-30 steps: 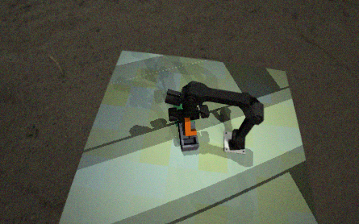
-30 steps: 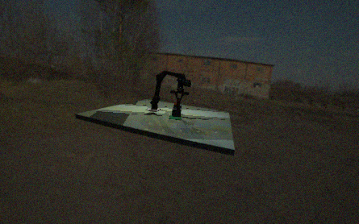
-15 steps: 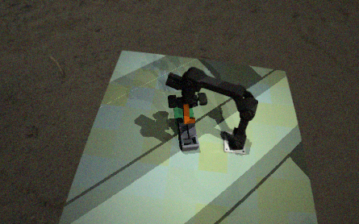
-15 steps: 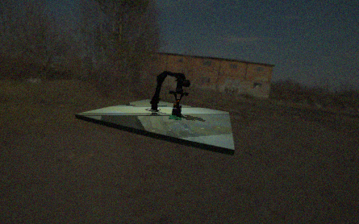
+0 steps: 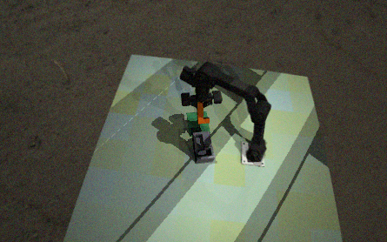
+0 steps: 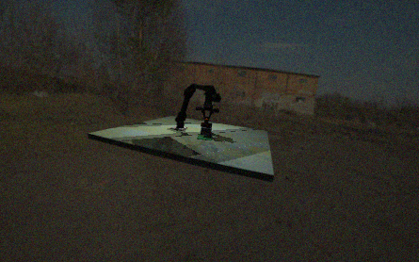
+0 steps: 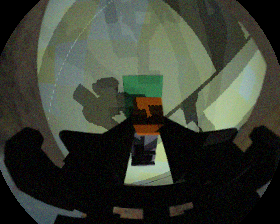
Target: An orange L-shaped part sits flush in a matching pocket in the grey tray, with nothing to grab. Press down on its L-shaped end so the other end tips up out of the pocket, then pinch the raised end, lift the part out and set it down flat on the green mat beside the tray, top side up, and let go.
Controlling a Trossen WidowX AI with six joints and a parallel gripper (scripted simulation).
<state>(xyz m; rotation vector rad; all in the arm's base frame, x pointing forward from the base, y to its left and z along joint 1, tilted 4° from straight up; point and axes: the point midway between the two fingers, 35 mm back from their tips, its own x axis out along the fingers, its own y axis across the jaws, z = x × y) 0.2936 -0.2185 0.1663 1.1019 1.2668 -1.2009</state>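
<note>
The green mat is 170 mm below my gripper tip and 20 mm to the left of it. The rest, counted from my gripper tip: orange L-shaped part: 30 mm to the left, 30 mm below, 20 mm behind.
</note>
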